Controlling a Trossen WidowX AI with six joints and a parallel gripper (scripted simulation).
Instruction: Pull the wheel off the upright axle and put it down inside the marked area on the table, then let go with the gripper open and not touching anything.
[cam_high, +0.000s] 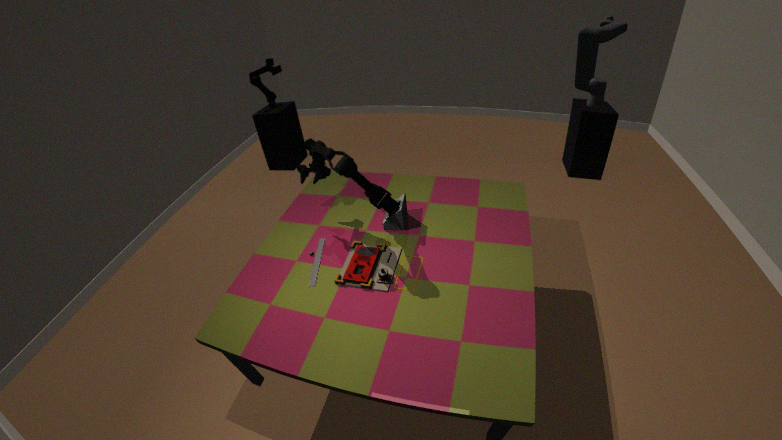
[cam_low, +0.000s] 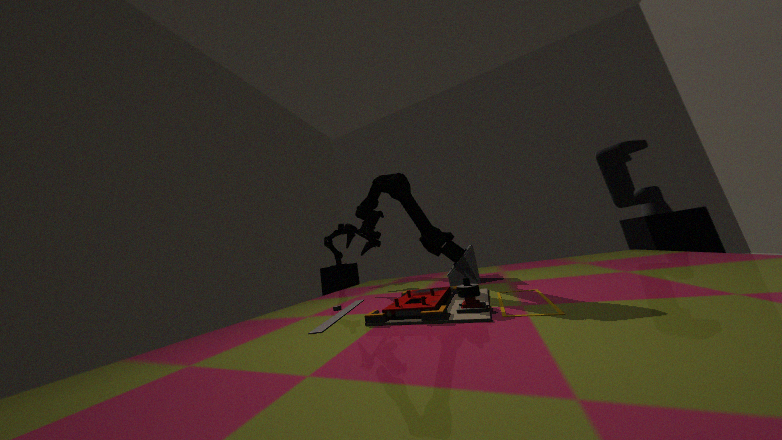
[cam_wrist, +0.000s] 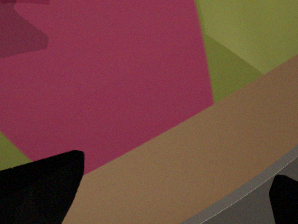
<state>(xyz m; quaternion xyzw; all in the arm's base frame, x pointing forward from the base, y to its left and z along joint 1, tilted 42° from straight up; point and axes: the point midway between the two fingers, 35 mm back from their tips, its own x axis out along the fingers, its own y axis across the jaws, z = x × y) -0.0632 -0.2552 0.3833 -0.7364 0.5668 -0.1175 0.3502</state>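
My gripper tip is 35 cm short of the grey bar, 17 cm to the right of it and 18 cm above it.
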